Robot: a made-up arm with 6 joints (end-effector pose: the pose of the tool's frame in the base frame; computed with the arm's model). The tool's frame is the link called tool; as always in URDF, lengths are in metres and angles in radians. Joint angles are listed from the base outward.
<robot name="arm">
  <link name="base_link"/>
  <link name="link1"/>
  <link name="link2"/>
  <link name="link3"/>
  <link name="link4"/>
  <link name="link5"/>
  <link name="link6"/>
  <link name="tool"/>
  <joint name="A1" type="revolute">
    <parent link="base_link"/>
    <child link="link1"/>
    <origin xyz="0 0 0.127" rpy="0 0 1.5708"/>
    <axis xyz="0 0 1"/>
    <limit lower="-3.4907" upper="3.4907"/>
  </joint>
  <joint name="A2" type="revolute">
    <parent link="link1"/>
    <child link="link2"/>
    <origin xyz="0 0 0" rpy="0 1.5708 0"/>
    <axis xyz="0 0 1"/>
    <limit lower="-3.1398" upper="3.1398"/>
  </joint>
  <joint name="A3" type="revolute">
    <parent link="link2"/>
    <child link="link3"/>
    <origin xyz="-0.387 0 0" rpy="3.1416 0 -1.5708"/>
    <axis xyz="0 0 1"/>
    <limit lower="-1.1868" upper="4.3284"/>
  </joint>
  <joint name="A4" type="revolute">
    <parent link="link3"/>
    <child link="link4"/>
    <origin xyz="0 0 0" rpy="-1.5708 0 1.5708"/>
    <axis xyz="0 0 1"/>
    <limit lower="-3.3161" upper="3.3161"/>
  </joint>
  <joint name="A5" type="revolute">
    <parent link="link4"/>
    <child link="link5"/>
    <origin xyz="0 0 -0.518" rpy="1.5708 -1.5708 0"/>
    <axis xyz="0 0 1"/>
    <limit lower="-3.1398" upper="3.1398"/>
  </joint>
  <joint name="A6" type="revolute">
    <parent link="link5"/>
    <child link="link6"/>
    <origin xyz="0 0 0.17" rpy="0 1.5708 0"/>
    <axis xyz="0 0 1"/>
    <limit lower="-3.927" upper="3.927"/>
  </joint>
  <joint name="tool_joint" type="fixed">
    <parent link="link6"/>
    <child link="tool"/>
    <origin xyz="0 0 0" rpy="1.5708 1.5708 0"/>
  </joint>
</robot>
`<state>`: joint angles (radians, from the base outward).
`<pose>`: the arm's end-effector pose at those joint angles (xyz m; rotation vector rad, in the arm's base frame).
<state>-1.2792 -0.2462 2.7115 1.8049 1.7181 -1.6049</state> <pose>-0.1444 0.6184 0.4345 -2.8603 -0.1806 -0.2689</pose>
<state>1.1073 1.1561 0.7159 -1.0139 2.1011 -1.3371</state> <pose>0.4207 0.6408 -0.0684 2.1889 -1.1259 0.6035</pose>
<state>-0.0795 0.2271 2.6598 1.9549 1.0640 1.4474</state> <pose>-0.4023 0.0960 0.7216 0.9989 0.1165 1.7595</pose>
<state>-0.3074 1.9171 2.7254 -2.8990 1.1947 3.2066</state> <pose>0.7661 -0.0701 0.3420 -0.1345 0.4204 -0.4956</pose>
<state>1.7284 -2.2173 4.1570 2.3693 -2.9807 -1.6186</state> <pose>-0.1511 0.1746 0.0591 0.7082 -0.5698 -1.2070</pose>
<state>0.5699 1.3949 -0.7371 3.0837 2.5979 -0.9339</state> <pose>0.0041 0.2042 -0.2491 -1.3194 -1.1799 -1.2799</pose>
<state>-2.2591 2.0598 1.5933 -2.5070 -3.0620 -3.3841</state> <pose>-0.3764 -0.6731 -0.3778 -1.8271 -1.1072 -0.1130</pose>
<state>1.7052 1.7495 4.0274 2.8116 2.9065 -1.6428</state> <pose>-0.1597 -0.0191 0.4162 -1.7245 -1.2677 1.7561</pose>
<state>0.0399 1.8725 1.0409 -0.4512 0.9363 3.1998</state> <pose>0.6693 -0.1264 -0.4207 -2.8739 0.4540 -0.1281</pose>
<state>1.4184 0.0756 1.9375 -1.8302 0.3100 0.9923</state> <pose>-0.0373 0.0441 1.0563 2.0653 -0.8870 1.4036</pose>
